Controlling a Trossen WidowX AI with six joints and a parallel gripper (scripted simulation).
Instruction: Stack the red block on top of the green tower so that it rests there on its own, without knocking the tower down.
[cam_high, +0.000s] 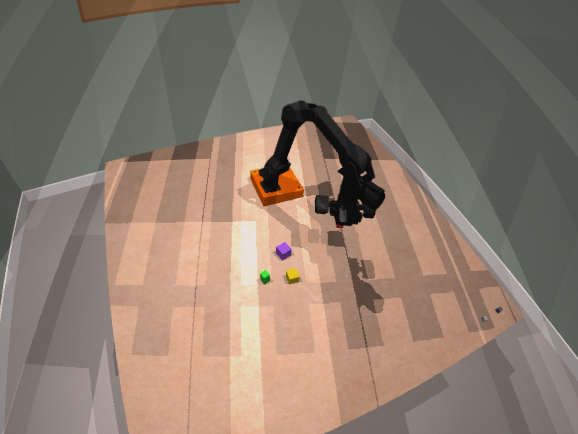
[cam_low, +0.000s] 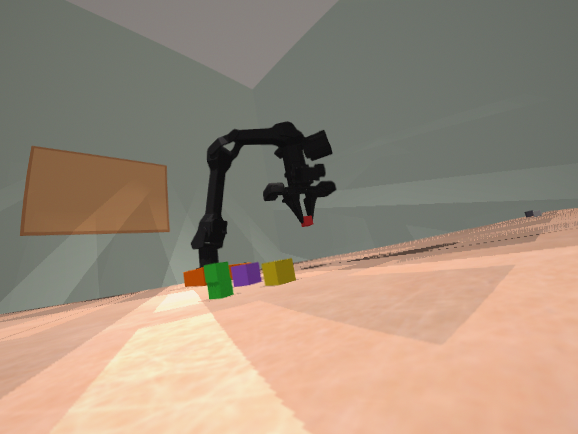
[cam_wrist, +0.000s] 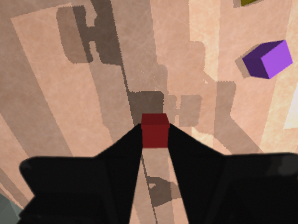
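My gripper tip is 200 mm to the left of the yellow block, 100 mm above it and 80 mm short of it. The rest, counted from my gripper tip: red block: right at my gripper tip; purple block: 180 mm to the right, 90 mm below, 20 mm behind.
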